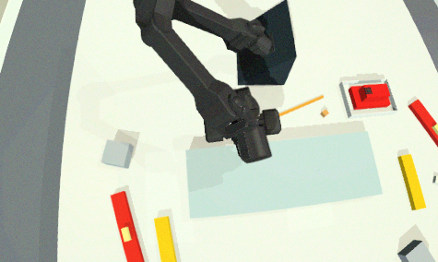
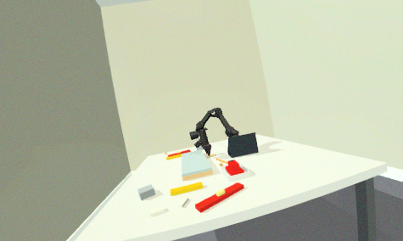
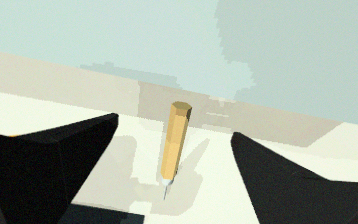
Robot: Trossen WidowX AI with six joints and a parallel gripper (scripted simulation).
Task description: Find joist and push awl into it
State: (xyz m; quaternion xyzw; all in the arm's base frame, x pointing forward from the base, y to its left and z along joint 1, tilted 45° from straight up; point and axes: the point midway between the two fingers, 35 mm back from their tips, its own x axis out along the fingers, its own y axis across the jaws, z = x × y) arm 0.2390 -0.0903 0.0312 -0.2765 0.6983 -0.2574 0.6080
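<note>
The awl lies 60 mm behind my gripper tip, 10 mm to the right of it and 10 mm below it. Also, from my gripper tip: white-rimmed tray 100 mm behind, 420 mm to the left, 10 mm below; then red stud finder 100 mm behind, 400 mm to the left, 30 mm above; then thin orange stick 80 mm behind, 190 mm to the left, 20 mm below.
</note>
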